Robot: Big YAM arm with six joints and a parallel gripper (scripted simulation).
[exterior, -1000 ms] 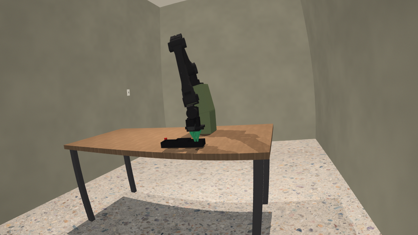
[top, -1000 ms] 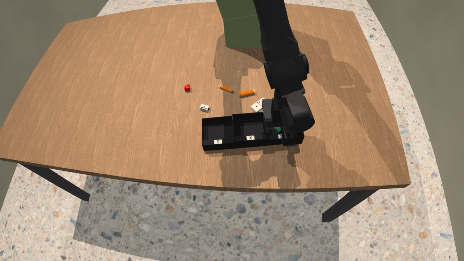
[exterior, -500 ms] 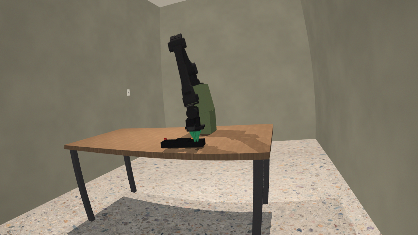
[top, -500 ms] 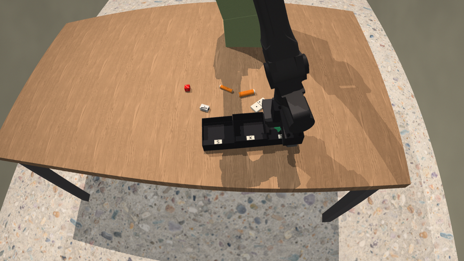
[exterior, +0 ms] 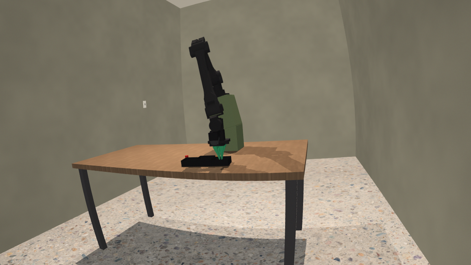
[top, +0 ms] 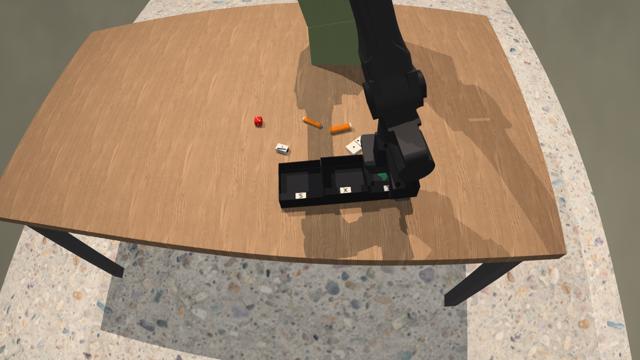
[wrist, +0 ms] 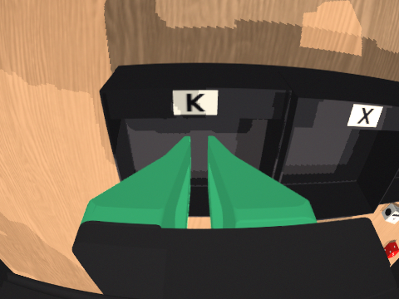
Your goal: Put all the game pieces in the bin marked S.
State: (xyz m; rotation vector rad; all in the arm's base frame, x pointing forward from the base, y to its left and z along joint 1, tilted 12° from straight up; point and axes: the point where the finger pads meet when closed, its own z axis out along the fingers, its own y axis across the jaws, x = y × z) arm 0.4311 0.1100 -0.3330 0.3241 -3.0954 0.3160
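Now: hand 13 cm past the red die, 29 cm to the left of it and 3 cm above it. The rest, counted from my hand: black bin marked S (1 cm ahead, 8 cm to the right, 2 cm below); white domino (9 cm behind, 6 cm to the right, 3 cm below); orange cylinder (14 cm behind, 17 cm to the right, 3 cm below).
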